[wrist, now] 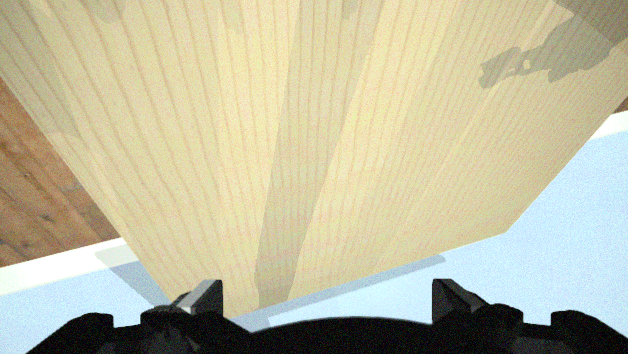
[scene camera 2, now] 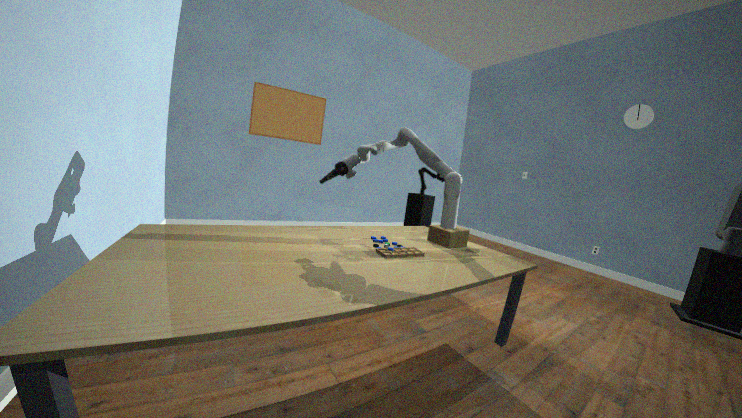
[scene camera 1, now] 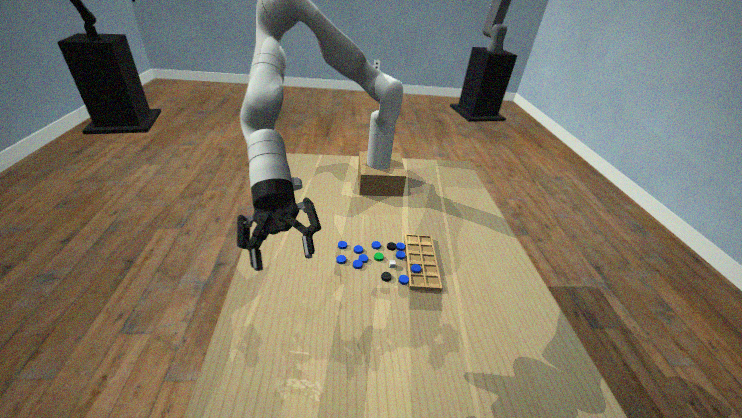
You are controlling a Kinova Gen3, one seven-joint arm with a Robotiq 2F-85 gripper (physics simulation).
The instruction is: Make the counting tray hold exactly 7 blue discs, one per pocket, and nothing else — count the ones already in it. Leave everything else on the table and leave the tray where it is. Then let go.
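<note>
The counting tray [scene camera 1: 425, 288] [scene camera 2: 402, 255] lies on the table, with two columns of pockets. One blue disc [scene camera 1: 415, 268] sits in its left column, in the fourth row from the back; the other pockets look empty. Three blue discs, at the back [scene camera 1: 400, 246], below that [scene camera 1: 400, 254] and near the front [scene camera 1: 403, 279], lie close beside the tray's left edge. Several more blue discs [scene camera 1: 358, 249] [scene camera 2: 383, 238] lie loose further left. My gripper [scene camera 1: 282, 261] [scene camera 2: 321, 181] [wrist: 327, 302] is open and empty, high above the table, left of the discs in scene camera 1.
A green disc [scene camera 1: 379, 256], two black discs [scene camera 1: 391, 245] [scene camera 1: 385, 276] and a small white cube [scene camera 1: 392, 263] lie among the loose blue discs, left of the tray. The arm's wooden base block [scene camera 1: 382, 184] [scene camera 2: 447, 236] stands at the back. The wrist view shows the table [wrist: 400, 175] and its edges.
</note>
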